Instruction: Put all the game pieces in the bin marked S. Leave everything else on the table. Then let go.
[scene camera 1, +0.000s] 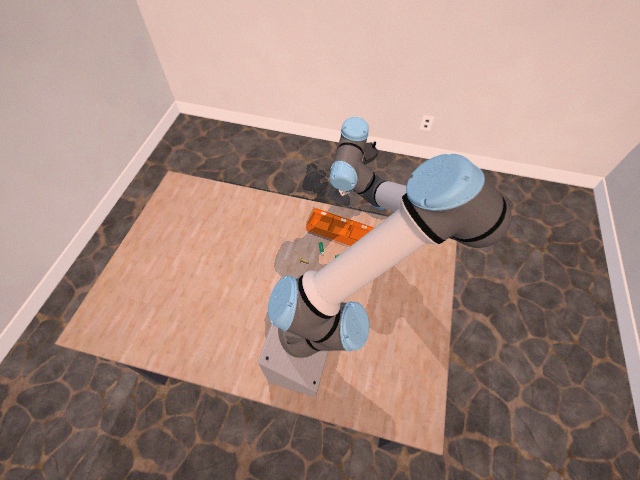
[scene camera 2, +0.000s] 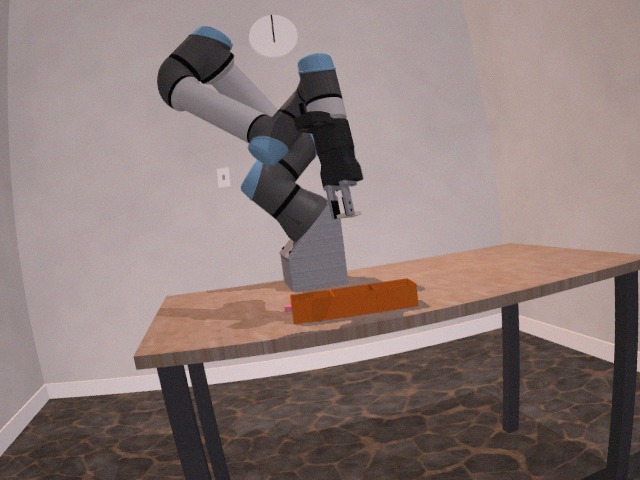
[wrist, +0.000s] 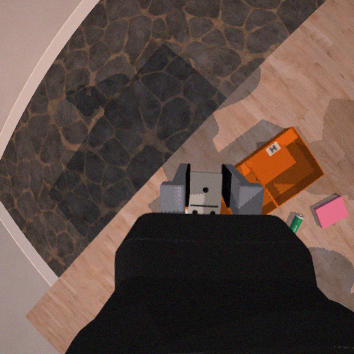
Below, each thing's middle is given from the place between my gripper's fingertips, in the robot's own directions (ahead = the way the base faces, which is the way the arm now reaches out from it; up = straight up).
Labels:
Now: hand 10 mm past the white domino (wrist: 205, 195) and 20 mm to the right of it. Round my hand: orange divided bin (scene camera 2: 323, 305): 60 mm behind, 20 mm to the left, 170 mm below.

